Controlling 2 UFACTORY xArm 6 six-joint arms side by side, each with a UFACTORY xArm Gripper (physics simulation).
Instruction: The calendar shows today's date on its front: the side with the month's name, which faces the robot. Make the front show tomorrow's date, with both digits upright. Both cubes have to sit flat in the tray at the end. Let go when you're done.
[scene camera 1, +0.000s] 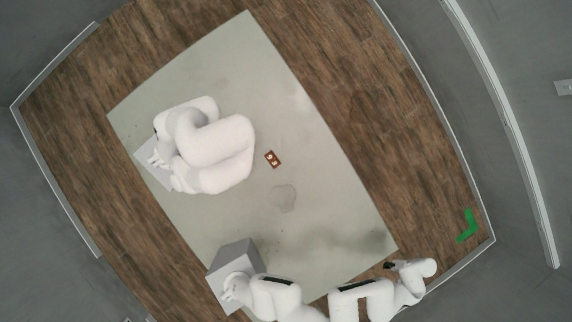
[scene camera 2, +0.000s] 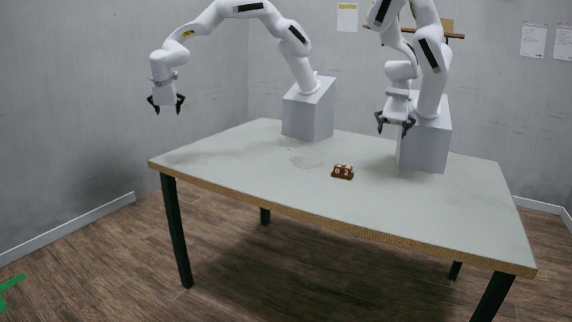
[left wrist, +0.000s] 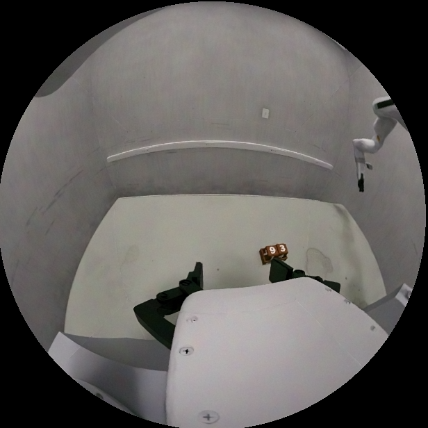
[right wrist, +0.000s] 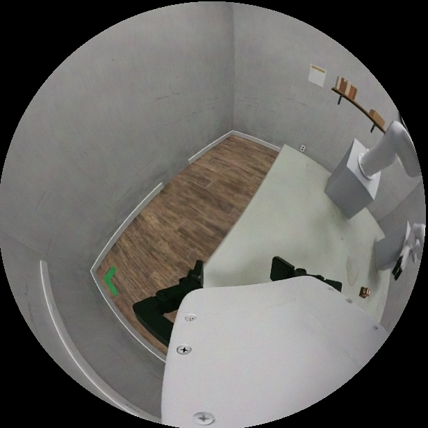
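Where they show: left gripper, fingertip midpoint: (scene camera 2: 390, 134); right gripper, fingertip midpoint: (scene camera 1: 392, 268) (scene camera 2: 168, 112); left arm's base, link origin: (scene camera 1: 169, 154) (scene camera 2: 426, 108); right arm's base, link origin: (scene camera 1: 236, 285) (scene camera 2: 309, 87).
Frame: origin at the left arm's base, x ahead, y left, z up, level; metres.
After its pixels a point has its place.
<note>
Two brown cubes sit side by side in the small brown tray (scene camera 2: 342, 177) {z -0.248, x 0.329, y -0.255 m}. In the left wrist view the left cube (left wrist: 271, 250) shows 9 on top and the right cube (left wrist: 282, 248) shows 3. In scene camera 2 their far-from-robot sides show 0 and 2. The front with the month's name is largely hidden behind a finger in the left wrist view, and its digits cannot be read. My left gripper (scene camera 2: 392, 131) {z -0.090, x 0.212, y -0.115 m} (left wrist: 237, 272) is open and empty, above the table near its own base, apart from the calendar. My right gripper (scene camera 2: 167, 111) {z -0.058, x 0.497, y -0.972 m} (right wrist: 238, 270) is open and empty, high beyond the table's end.
The grey-green table (scene camera 1: 320, 200) {z -0.254, x 0.385, y -0.551 m} (scene camera 2: 440, 210) {z -0.255, x 0.398, y 0.122 m} carries both arm pedestals (scene camera 2: 307, 112) {z -0.109, x -0.007, y -0.562 m} (scene camera 2: 425, 145) {z -0.140, x 0.084, y 0.020 m} along the robot's edge. The left arm's folded links (scene camera 1: 215, 150) {z 0.475, x 0.285, y -0.126 m} hang over the table beside the calendar. A faint stain (scene camera 1: 283, 197) marks the table near the tray.
</note>
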